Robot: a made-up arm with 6 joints.
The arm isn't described. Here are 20 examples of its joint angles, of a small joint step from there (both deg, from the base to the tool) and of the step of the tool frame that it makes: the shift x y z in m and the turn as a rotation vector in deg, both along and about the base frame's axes.
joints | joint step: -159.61 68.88 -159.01 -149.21 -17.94 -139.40 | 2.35 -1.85 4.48 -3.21 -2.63 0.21
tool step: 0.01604 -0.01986 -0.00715 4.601 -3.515 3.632
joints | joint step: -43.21 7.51 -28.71 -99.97 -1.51 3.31 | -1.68 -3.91 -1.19 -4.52 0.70 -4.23
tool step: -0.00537 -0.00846 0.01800 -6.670 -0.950 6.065
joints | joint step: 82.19 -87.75 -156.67 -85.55 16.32 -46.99 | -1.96 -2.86 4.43 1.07 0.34 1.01
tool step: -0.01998 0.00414 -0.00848 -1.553 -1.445 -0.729
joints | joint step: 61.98 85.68 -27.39 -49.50 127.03 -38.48 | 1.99 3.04 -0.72 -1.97 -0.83 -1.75
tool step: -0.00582 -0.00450 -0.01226 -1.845 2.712 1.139
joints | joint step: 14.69 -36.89 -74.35 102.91 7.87 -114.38 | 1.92 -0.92 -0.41 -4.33 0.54 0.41
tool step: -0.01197 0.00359 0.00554 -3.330 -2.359 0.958
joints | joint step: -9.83 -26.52 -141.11 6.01 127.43 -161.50 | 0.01 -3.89 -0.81 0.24 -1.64 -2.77
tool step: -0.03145 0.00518 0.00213 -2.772 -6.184 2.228
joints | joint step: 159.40 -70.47 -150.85 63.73 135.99 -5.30 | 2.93 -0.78 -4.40 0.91 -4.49 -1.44
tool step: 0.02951 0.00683 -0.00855 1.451 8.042 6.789
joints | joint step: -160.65 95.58 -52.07 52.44 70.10 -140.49 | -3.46 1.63 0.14 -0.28 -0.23 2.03
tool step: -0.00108 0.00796 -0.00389 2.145 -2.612 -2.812
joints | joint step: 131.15 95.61 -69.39 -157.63 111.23 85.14 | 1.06 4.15 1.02 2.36 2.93 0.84
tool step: 0.01722 -0.02347 -0.01731 -0.703 -2.479 -0.502
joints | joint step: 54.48 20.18 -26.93 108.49 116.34 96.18 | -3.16 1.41 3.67 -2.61 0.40 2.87
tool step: 0.00814 -0.01209 -0.00879 -5.397 5.151 0.812
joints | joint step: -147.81 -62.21 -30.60 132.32 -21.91 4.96 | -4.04 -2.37 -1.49 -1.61 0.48 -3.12
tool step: 0.00571 0.00812 0.01173 2.301 5.171 -3.290
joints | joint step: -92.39 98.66 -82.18 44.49 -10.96 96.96 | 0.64 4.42 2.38 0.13 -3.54 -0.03
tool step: 0.00028 0.04247 -0.01650 4.364 2.219 1.391
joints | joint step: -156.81 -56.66 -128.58 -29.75 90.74 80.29 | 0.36 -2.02 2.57 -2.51 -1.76 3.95
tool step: 0.00728 0.00745 -0.00630 -3.653 1.682 -1.915
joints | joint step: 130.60 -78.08 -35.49 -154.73 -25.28 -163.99 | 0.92 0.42 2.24 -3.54 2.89 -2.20
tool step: 0.00065 0.00686 -0.00673 3.553 -3.550 -1.494
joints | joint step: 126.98 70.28 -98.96 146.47 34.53 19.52 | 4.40 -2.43 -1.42 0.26 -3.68 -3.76
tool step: -0.03111 -0.01727 0.02256 4.428 -2.433 5.003
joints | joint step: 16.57 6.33 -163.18 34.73 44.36 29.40 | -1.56 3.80 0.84 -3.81 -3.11 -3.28
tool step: 0.04284 0.00058 -0.01495 -2.957 0.009 -7.089
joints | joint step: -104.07 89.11 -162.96 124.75 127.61 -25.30 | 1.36 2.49 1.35 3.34 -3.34 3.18
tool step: 0.00987 -0.00451 -0.02473 7.438 -2.840 -0.201
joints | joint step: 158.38 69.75 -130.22 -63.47 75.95 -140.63 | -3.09 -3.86 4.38 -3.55 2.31 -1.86
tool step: 0.01789 0.02758 0.02581 2.542 -4.497 -2.280
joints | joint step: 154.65 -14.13 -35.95 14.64 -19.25 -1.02 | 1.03 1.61 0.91 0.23 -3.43 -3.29
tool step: -0.00551 -0.00259 -0.00667 3.352 -1.004 1.387
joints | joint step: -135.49 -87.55 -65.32 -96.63 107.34 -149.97 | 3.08 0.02 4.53 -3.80 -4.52 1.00
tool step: -0.02065 0.00009 0.00436 7.241 1.372 1.806
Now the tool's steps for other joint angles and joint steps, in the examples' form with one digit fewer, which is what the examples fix.
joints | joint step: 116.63 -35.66 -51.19 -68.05 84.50 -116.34 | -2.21 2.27 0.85 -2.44 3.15 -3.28
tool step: 0.0051 0.0071 -0.0044 -5.38 -5.67 -3.77
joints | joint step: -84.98 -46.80 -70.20 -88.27 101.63 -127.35 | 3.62 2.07 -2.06 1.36 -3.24 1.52
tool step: 0.0027 -0.0179 0.0066 -1.67 0.27 6.95
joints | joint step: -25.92 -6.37 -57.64 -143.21 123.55 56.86 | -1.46 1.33 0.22 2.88 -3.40 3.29
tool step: 0.0063 -0.0151 -0.0101 3.76 0.90 1.86
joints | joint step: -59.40 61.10 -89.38 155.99 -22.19 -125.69 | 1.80 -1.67 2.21 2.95 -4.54 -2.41
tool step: 0.0048 0.0196 0.0080 4.17 2.99 0.75
